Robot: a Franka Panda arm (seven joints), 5 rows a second.
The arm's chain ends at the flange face. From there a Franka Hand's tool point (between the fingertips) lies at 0.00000 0.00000 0.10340 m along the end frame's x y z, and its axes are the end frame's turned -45 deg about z.
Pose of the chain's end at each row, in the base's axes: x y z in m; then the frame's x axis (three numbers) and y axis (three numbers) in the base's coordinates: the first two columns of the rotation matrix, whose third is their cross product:
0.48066 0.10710 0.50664 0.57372 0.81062 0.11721 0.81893 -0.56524 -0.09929
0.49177 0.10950 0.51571 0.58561 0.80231 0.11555 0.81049 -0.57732 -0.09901
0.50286 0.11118 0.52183 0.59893 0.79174 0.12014 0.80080 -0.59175 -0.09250
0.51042 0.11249 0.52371 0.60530 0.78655 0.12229 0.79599 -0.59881 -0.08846
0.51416 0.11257 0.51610 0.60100 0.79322 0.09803 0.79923 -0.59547 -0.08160
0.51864 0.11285 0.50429 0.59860 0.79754 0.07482 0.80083 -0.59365 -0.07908
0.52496 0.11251 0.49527 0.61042 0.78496 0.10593 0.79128 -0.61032 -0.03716
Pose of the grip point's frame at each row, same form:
0.47919 0.12292 0.40447 -0.17339 0.97288 0.15309 0.98475 0.17351 0.01267
0.49045 0.12518 0.41351 -0.15901 0.97555 0.15172 0.98719 0.15909 0.01170
0.50264 0.12686 0.41963 -0.14274 0.97828 0.15036 0.98976 0.14141 0.01954
0.51080 0.12809 0.42149 -0.13484 0.97960 0.14902 0.99086 0.13275 0.02392
0.51350 0.12574 0.41354 -0.14017 0.98195 0.12702 0.99011 0.13983 0.01162
0.51671 0.12394 0.40150 -0.14300 0.98372 0.10882 0.98955 0.14417 -0.00301
0.52863 0.12352 0.39252 -0.12789 0.98661 0.10118 0.99115 0.12349 0.04863

